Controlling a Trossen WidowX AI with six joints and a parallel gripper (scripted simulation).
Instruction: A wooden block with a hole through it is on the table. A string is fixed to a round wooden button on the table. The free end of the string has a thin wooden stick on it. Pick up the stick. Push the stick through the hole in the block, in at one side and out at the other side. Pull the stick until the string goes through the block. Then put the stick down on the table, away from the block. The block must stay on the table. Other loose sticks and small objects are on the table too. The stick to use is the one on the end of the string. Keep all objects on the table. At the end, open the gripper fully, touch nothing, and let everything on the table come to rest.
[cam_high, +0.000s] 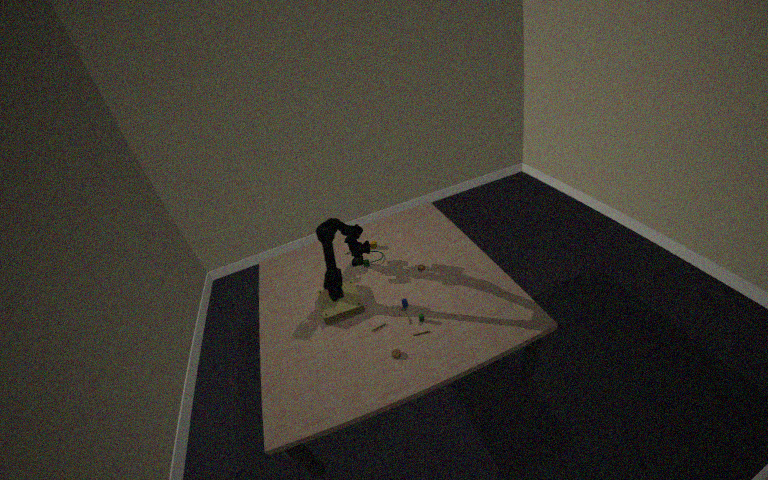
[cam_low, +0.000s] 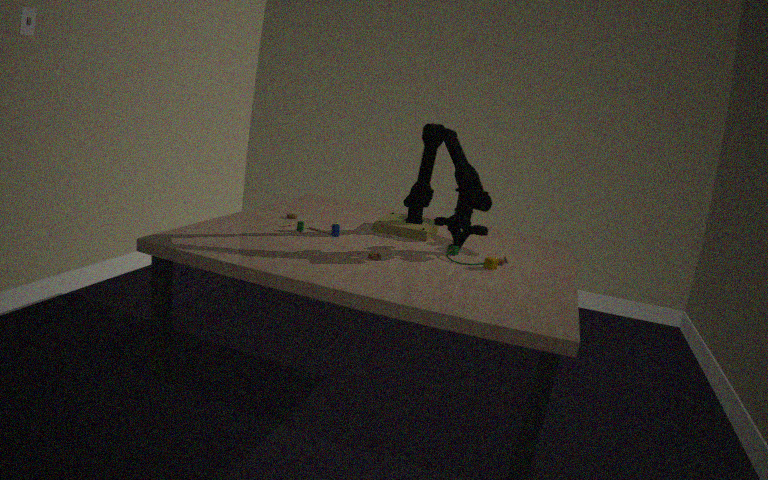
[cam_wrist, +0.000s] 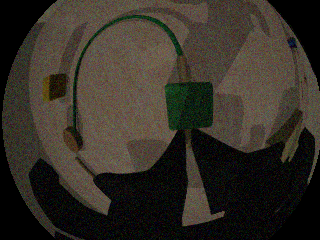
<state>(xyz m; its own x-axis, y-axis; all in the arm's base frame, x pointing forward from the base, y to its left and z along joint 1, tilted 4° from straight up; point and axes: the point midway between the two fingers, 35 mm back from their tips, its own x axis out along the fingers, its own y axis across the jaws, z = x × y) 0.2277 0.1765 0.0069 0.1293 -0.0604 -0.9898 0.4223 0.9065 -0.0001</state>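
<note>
Now: the green block 2 cm ahead of my gripper tip, 1 cm to the right of it and 1 cm above it. Round my gripper tip: yellow block: 14 cm ahead, 12 cm to the left, 1 cm above; then blue cylinder: 43 cm to the right, 3 cm ahead, 1 cm above; then green cylinder: 56 cm to the right, 4 cm ahead, 1 cm above.
</note>
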